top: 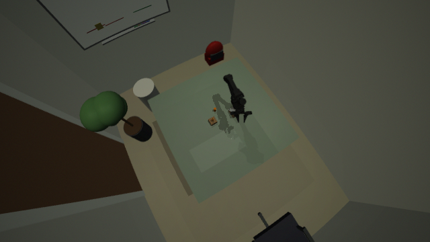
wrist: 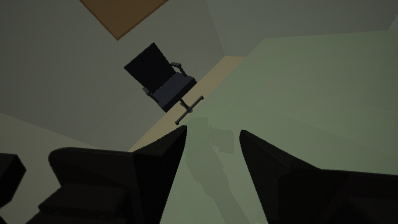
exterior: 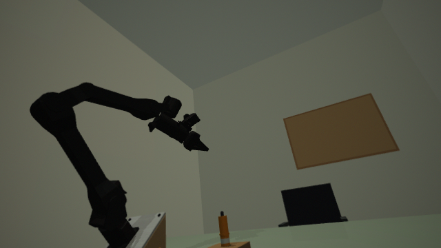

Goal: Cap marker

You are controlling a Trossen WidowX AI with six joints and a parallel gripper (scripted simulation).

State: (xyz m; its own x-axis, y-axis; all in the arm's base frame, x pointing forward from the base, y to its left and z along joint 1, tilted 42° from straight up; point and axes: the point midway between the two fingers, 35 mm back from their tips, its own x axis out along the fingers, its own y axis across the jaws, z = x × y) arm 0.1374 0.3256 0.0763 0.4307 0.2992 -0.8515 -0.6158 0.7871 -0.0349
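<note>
Now: gripper tip 340 mm to the left of the marker cap, 300 mm above it and 60 mm short of it.
</note>
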